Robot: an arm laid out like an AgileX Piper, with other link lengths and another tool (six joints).
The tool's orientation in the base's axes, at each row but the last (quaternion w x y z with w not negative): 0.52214, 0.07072, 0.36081, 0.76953; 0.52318, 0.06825, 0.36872, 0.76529; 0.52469, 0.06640, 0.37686, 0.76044; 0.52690, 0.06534, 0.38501, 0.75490; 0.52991, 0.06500, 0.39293, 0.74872; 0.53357, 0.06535, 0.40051, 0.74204; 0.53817, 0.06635, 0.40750, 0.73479; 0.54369, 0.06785, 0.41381, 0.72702; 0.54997, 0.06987, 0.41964, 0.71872; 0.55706, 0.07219, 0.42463, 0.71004; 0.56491, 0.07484, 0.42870, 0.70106
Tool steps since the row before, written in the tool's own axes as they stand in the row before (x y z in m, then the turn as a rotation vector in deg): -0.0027, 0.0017, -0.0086, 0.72, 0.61, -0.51; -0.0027, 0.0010, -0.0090, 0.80, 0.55, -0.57; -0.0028, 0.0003, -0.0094, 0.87, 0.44, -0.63; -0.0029, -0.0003, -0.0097, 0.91, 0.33, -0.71; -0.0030, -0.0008, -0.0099, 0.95, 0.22, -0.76; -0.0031, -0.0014, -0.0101, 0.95, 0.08, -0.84; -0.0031, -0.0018, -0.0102, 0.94, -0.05, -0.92; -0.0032, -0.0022, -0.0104, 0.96, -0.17, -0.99; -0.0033, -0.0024, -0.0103, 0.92, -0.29, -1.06; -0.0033, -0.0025, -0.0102, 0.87, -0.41, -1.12; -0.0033, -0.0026, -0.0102, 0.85, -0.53, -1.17
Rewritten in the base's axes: -0.0043, -0.0068, -0.0045, -1.03, 0.25, -0.18; -0.0040, -0.0069, -0.0051, -1.05, 0.30, -0.29; -0.0037, -0.0072, -0.0056, -1.03, 0.35, -0.42; -0.0034, -0.0074, -0.0060, -1.00, 0.36, -0.56; -0.0032, -0.0076, -0.0063, -0.96, 0.38, -0.68; -0.0030, -0.0078, -0.0067, -0.90, 0.35, -0.82; -0.0029, -0.0078, -0.0069, -0.84, 0.31, -0.96; -0.0028, -0.0081, -0.0071, -0.80, 0.30, -1.09; -0.0028, -0.0081, -0.0070, -0.74, 0.24, -1.21; -0.0028, -0.0081, -0.0069, -0.67, 0.16, -1.31; -0.0030, -0.0081, -0.0069, -0.60, 0.12, -1.41
